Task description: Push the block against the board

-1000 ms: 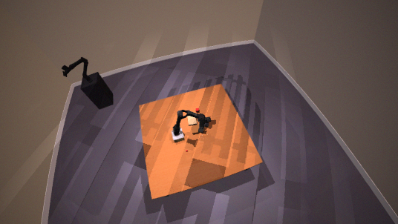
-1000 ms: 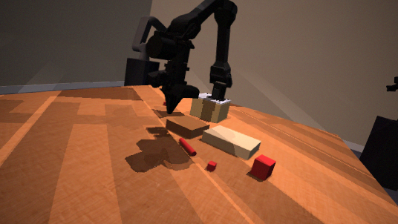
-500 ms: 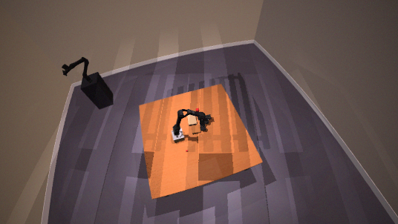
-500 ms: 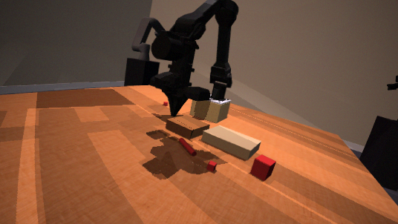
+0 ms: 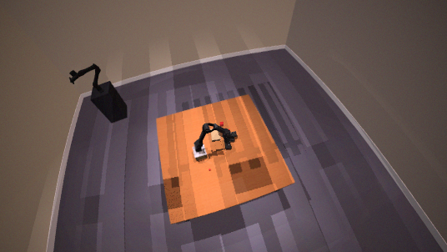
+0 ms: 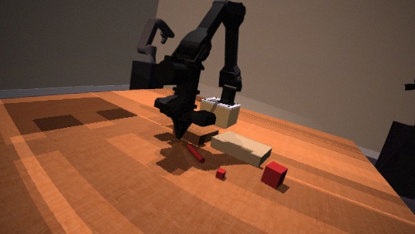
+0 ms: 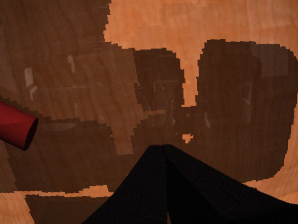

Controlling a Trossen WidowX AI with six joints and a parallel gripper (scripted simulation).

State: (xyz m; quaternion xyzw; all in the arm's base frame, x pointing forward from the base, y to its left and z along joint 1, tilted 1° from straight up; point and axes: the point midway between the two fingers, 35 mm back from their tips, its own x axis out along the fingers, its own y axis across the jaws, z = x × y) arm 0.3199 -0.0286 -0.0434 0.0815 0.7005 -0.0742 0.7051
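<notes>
Right now the flat brown square block is 80 mm behind my gripper tip, 20 mm to the left of it and 10 mm above it. The rest, counted from my gripper tip: pale long board 170 mm to the left, 70 mm behind, 10 mm above; red rod 80 mm to the left, 50 mm ahead.
</notes>
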